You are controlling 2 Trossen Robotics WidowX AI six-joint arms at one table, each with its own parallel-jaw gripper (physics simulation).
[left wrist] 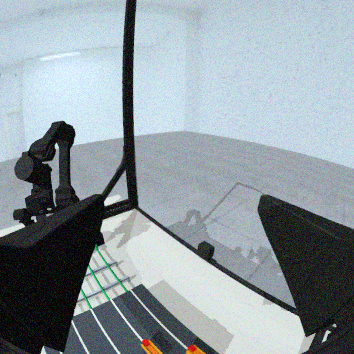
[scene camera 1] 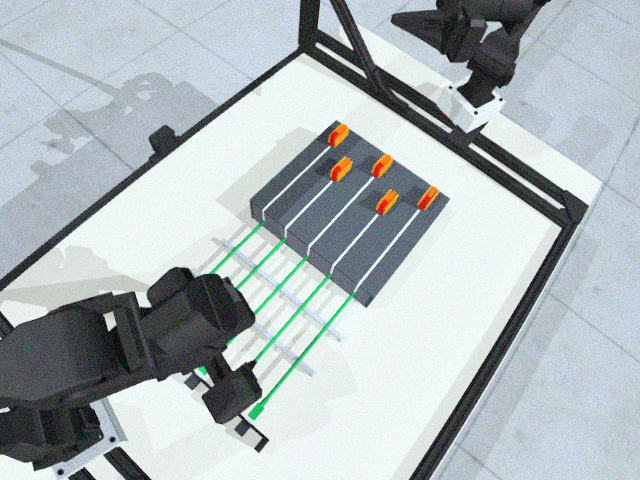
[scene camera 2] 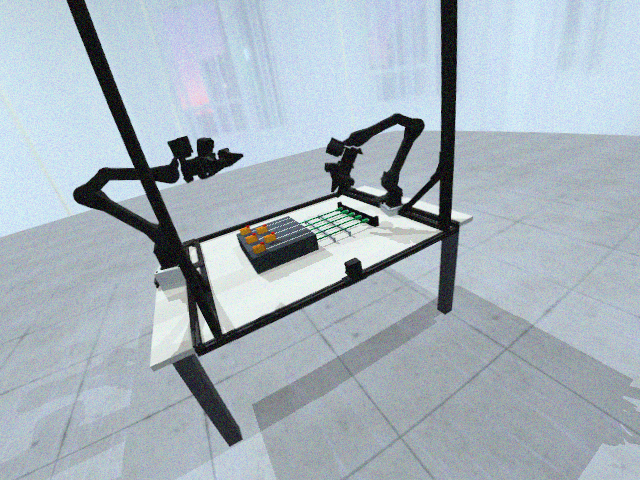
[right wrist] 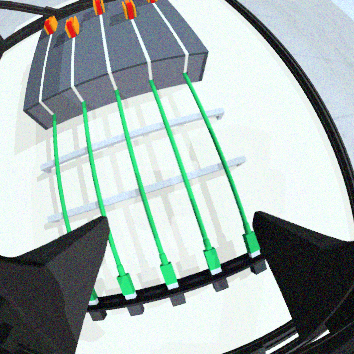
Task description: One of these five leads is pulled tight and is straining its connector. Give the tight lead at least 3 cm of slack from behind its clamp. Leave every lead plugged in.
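Frame: origin at the left arm's base, x ahead, y left, z up, level; millimetres.
Seen in the pictures: left gripper, fingertip midpoint: (left wrist: 183, 203) (scene camera 2: 237, 158); right gripper, fingertip midpoint: (scene camera 1: 237, 336) (scene camera 2: 334, 194) (right wrist: 182, 222); left arm's base, link origin: (scene camera 1: 475, 94) (scene camera 2: 171, 263); right arm's base, link origin: (scene camera 1: 75, 430) (scene camera 2: 394, 204).
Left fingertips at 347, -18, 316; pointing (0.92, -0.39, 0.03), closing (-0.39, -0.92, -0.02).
Pixels of each thing's middle, then the offset from my left fingertips to it, as dx, dy, dz. "spot": a spot on its surface instead.
- dark block, surface spot: (right wrist: 90, 55) (scene camera 1: 317, 218) spot: +122, +88, -326
- clamp, body centre: (scene camera 1: 424, 202) -56, +169, -311
- plug, body centre: (right wrist: 168, 272) +405, +197, -368
- black connector strip, surface spot: (right wrist: 150, 291) spot: +431, +176, -372
Five leads run side by side over a dark block (scene camera 1: 320, 214) (right wrist: 90, 55), white on its top and green beyond it. Orange clamps with red parts, such as one clamp (scene camera 1: 428, 197), hold them at staggered places. The green ends sit in plugs, such as one plug (right wrist: 169, 275), at a black connector strip (right wrist: 150, 291). I cannot tell which lead is tight. My right gripper (right wrist: 182, 222) (scene camera 2: 336, 180) is open above the plug end; its left finger hides part of the leftmost lead. My left gripper (left wrist: 183, 203) is open, raised beyond the clamp end, away from the leads.
Two pale crossbars (right wrist: 145, 133) (right wrist: 162, 187) lie across under the green leads. Black frame rails edge the white table, and tall posts (scene camera 2: 448, 103) rise from it. A small black box (scene camera 2: 353, 267) sits on the near rail. The right arm covers part of the leads in scene camera 1.
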